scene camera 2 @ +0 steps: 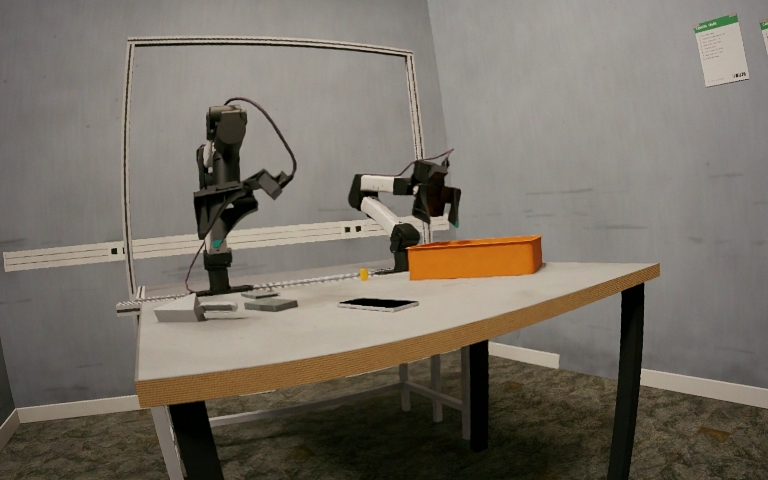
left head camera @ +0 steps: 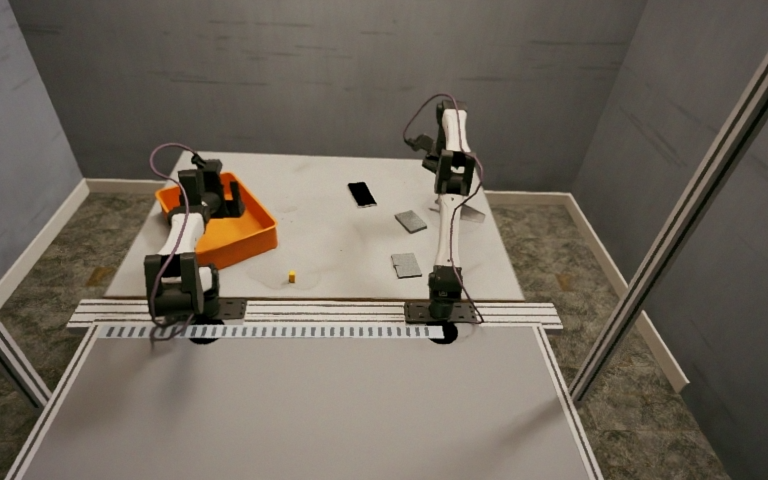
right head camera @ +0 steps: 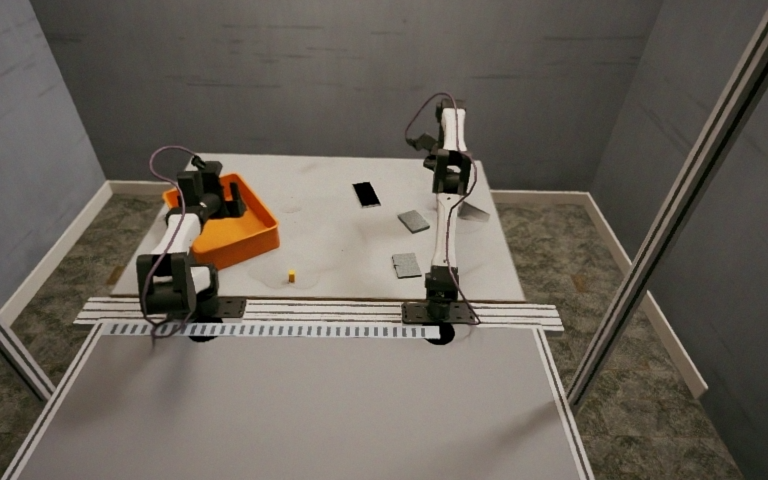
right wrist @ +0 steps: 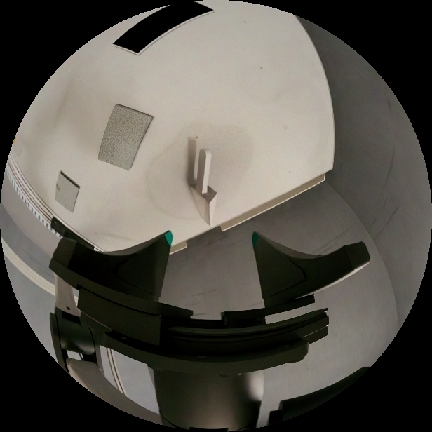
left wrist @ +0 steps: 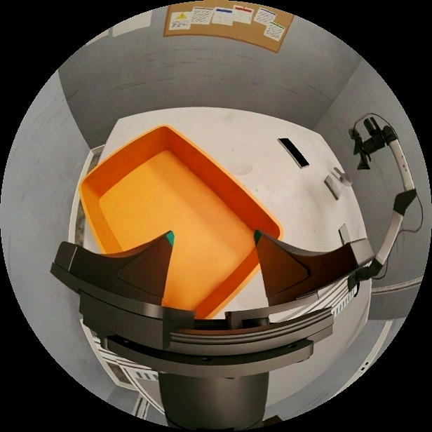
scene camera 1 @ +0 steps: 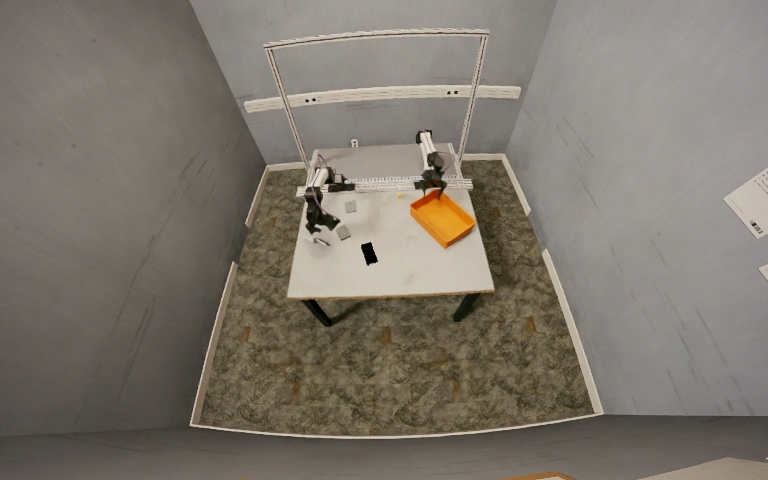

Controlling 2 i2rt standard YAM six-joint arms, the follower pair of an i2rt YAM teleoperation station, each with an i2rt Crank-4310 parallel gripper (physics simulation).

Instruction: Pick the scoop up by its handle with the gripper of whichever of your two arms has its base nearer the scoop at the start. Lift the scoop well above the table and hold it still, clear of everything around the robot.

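Places are measured from the left arm's base along level axes (x left, y up, z ahead), in centimetres.
Pixels of known places: left gripper, fingertip midpoint: (scene camera 2: 444,224) (left head camera: 230,207) (right head camera: 232,208) (scene camera 1: 431,199); right gripper, fingertip midpoint: (scene camera 2: 209,244) (scene camera 1: 315,229); left arm's base, link origin: (scene camera 2: 404,271) (left head camera: 207,311) (right head camera: 208,310); right arm's base, link origin: (scene camera 2: 220,293) (left head camera: 439,314) (right head camera: 437,314) (scene camera 1: 341,188).
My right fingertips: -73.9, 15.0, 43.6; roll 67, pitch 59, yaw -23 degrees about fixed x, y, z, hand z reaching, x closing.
Ahead of a thing's pixels: the offset from my right fingertips to its top centre, as dx, dy, dz. "spot": to the spot under its first point.
The light grey scoop @[-4.4, -8.9, -1.3] (left head camera: 472,213) (right head camera: 474,212) (scene camera 2: 175,311) (left wrist: 342,176) lies on the table; its handle @[spot: +0.6, -11.8, +0.7] (scene camera 2: 219,306) points toward the picture's right in scene camera 2. The right arm partly hides it in both head views. In the right wrist view the scoop (right wrist: 204,172) lies beyond the fingertips, handle pointing up the picture. My right gripper (scene camera 2: 209,240) (right wrist: 211,233) is open and empty, well above the table near the scoop. My left gripper (scene camera 2: 440,221) (left wrist: 213,232) is open and empty above the orange bin.
The orange bin @[+76.4, -5.8, -9.4] (left head camera: 240,243) (scene camera 2: 472,260) stands beneath the left gripper. Two grey slabs @[+13.6, -13.0, -6.3] (left head camera: 410,221) @[+18.1, -13.2, -27.7] (left head camera: 406,265) lie near the scoop. A black phone @[+29.5, -13.7, +10.4] (left head camera: 361,194) (scene camera 2: 377,304) lies farther along the table, and a small yellow block @[+52.1, -11.3, -33.0] (left head camera: 292,276) near the rail.
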